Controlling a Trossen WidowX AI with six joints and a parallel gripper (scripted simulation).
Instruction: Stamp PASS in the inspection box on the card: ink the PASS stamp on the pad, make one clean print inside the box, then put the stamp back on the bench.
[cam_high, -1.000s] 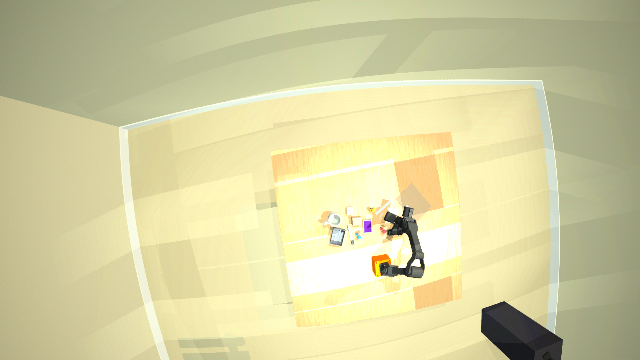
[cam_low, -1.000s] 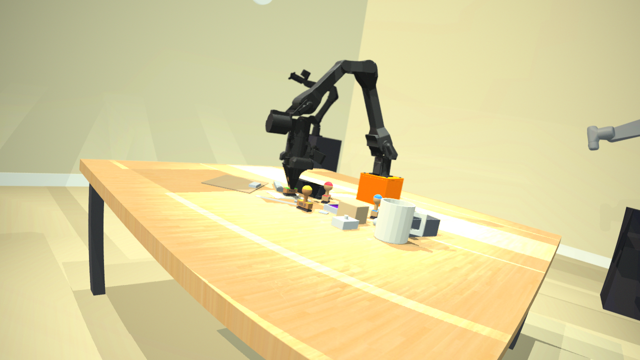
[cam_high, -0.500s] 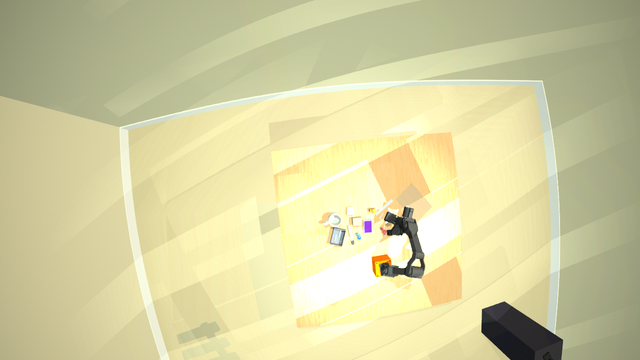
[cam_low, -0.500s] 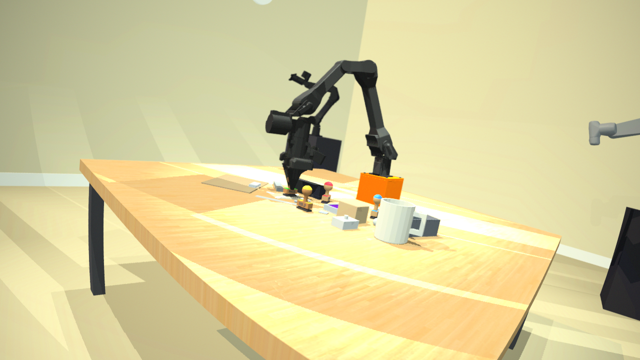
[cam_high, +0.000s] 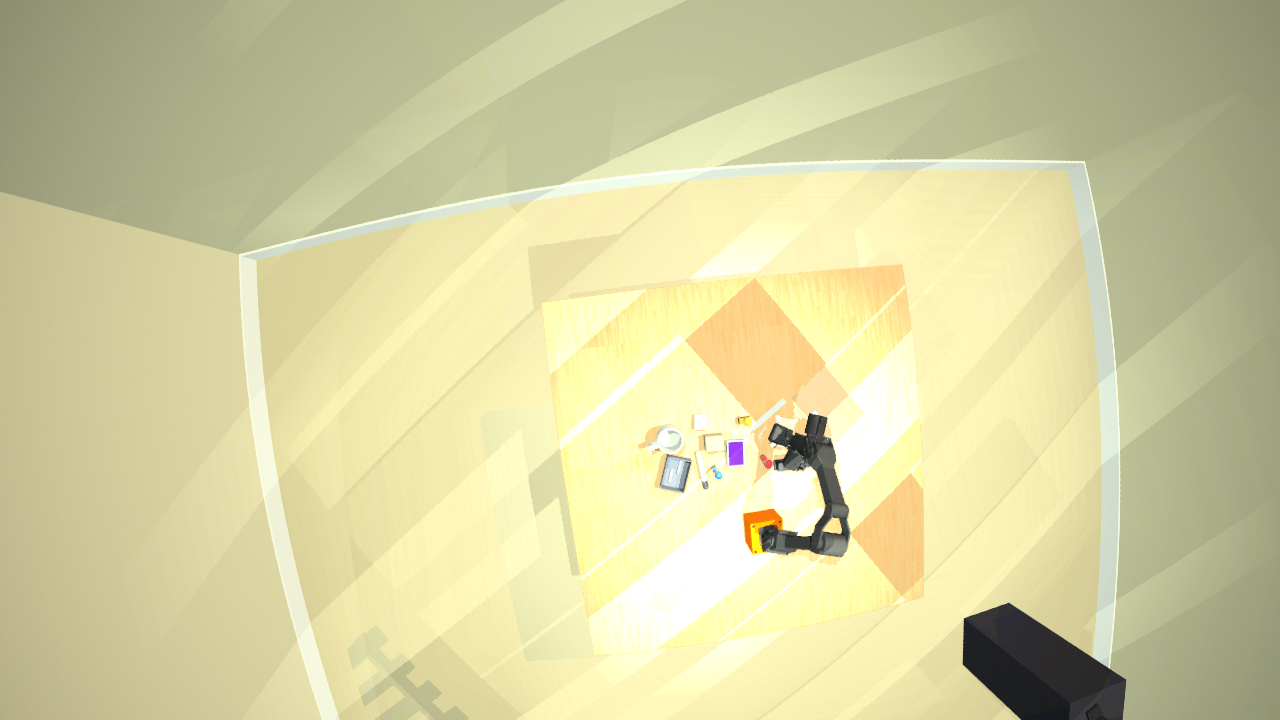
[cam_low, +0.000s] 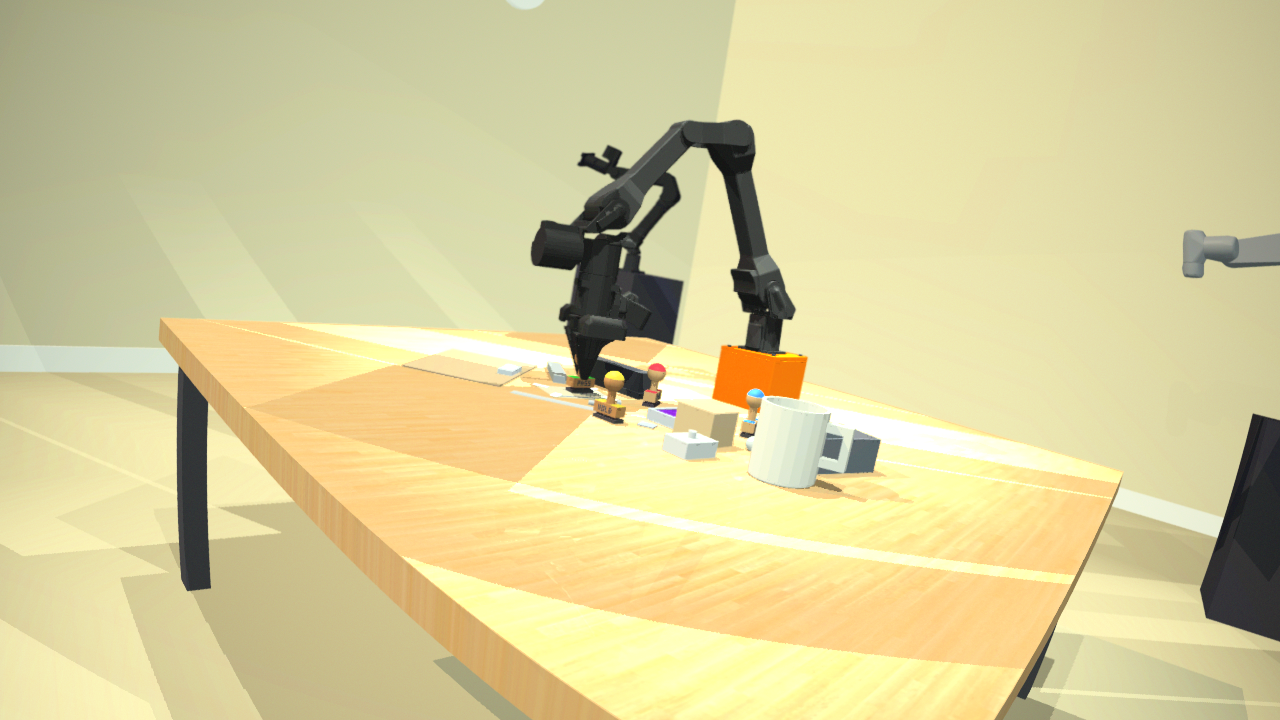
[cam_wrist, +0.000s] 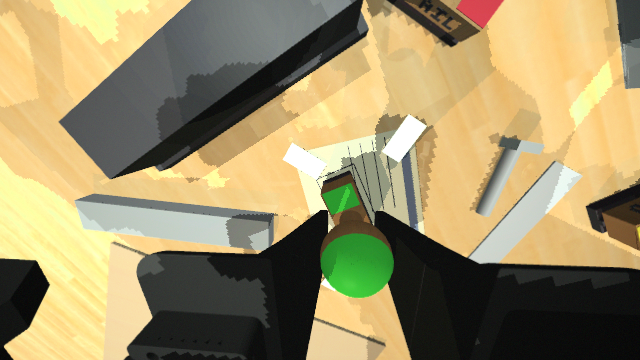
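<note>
My gripper tip is right at the green-knobbed PASS stamp. The rest, counted from my gripper tip: metal strip 9 cm ahead, 5 cm to the left, 2 cm below; white card 2 cm below, 1 cm ahead; small bolt 9 cm to the left, 2 cm below, 2 cm ahead.
</note>
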